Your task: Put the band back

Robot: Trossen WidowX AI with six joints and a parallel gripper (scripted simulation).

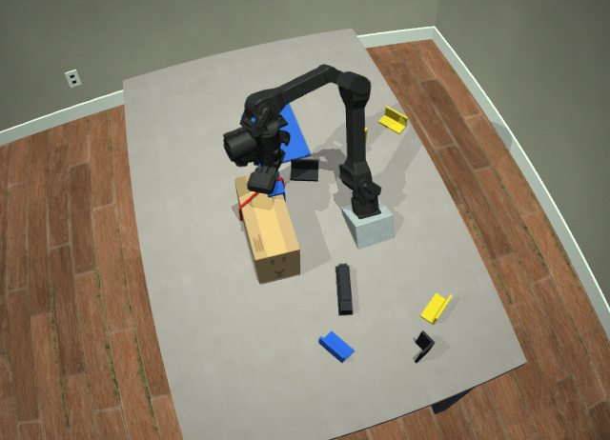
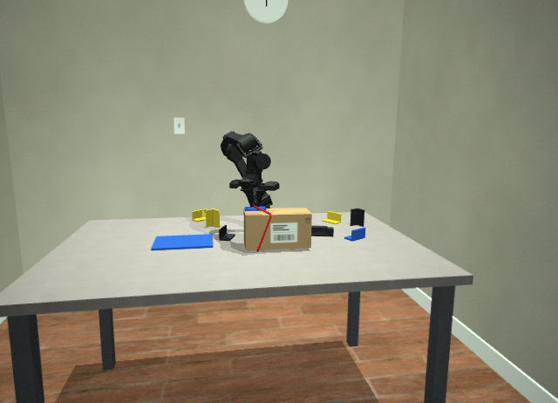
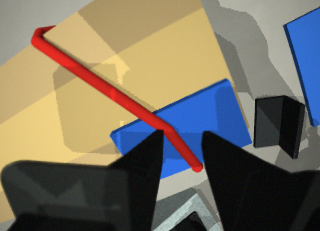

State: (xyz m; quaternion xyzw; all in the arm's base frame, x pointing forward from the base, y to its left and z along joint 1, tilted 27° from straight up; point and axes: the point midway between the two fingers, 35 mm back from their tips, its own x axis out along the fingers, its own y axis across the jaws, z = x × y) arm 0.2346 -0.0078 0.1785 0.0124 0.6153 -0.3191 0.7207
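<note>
Now: the carton 40 mm ahead of my hand, 80 mm to the left of it and 110 mm below it. Round my hand: black block: 120 mm behind, 280 mm to the left, 170 mm below; black angle piece: 120 mm behind, 110 mm to the right, 180 mm below; flat blue sheet: 70 mm behind, 280 mm to the right, 190 mm below.
</note>
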